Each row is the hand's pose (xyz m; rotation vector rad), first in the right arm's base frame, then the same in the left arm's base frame.
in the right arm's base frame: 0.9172 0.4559 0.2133 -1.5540 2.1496 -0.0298
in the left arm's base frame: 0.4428 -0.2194 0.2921 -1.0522 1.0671 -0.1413
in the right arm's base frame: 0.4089 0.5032 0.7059 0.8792 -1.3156 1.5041
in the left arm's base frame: -0.2095 -0.3835 0.0667 -0.5101 2.4452 -1.8197
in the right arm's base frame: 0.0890 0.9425 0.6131 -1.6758 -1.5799 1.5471
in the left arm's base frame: -0.4773 0.0692 -0.0985 2.0520 2.3182 -0.1239
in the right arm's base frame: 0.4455 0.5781 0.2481 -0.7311 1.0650 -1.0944
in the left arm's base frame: 0.1281 -0.0885 -0.0579 0.1908 0.3320 -0.7815
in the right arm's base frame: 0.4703 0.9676 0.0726 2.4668 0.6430 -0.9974
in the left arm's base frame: 0.1181 0.3316 0.0231 2.7885 0.7907 0.6297
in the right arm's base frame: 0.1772 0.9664 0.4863 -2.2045 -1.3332 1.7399
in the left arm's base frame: -0.3455 0.1463 -0.0651 2.4640 1.7231 -0.0335
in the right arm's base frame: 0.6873 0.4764 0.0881 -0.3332 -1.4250 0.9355
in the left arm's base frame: 0.4135 -0.1161 0.0525 -0.2751 -2.6221 0.4693
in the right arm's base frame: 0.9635 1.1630 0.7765 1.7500 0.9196 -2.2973
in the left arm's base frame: -0.2474 0.0915 0.7885 2.4398 1.3758 -0.7749
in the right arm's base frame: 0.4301 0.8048 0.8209 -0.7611 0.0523 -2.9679
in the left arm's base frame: -0.4077 -0.1869 0.2302 0.7699 0.6122 -2.5713
